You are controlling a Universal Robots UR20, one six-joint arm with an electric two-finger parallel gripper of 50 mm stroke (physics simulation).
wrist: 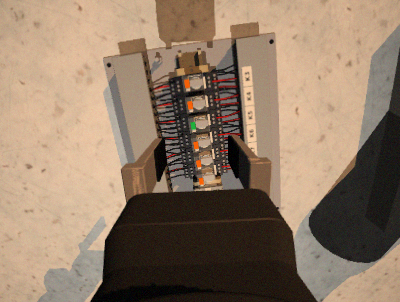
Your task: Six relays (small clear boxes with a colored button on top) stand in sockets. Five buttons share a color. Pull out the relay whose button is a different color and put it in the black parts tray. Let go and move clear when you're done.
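Places are measured from the arm's base along level axes (x right, y ahead, z up), in centimetres.
Pixels of known places: gripper, fingertip midpoint: (196, 149).
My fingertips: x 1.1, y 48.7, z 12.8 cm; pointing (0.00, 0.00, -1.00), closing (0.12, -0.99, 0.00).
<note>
Behind a point stands the place of what it marks.
Six relays stand in one row of sockets on a grey panel, running from top to bottom in the wrist view. The relay with the green button (201, 124) @[x 1.4, y 48.0, z 1.3 cm] is third from the top, seated in its socket. The other buttons are orange, as on the relay (199, 103) @[x 4.2, y 48.5, z 1.4 cm] just above it and the relay (203, 143) @[x -1.2, y 47.5, z 1.3 cm] just below it. My gripper (196, 149) @[x 1.1, y 48.7, z 12.8 cm] is open and empty. Its fingers appear on either side of the row, level with the lower relays and lower in the view than the green one. The height gap is hard to tell. The black parts tray does not show.
The grey panel (262, 100) @[x 5.3, y 39.4, z -1.2 cm] carries wire ducts at both sides, with black and red wires beside the sockets. A label strip (248, 95) @[x 5.8, y 41.6, z -1.1 cm] lies along the right duct. A large dark rounded body (345, 225) stands at the right edge, and shadows cross the surface.
</note>
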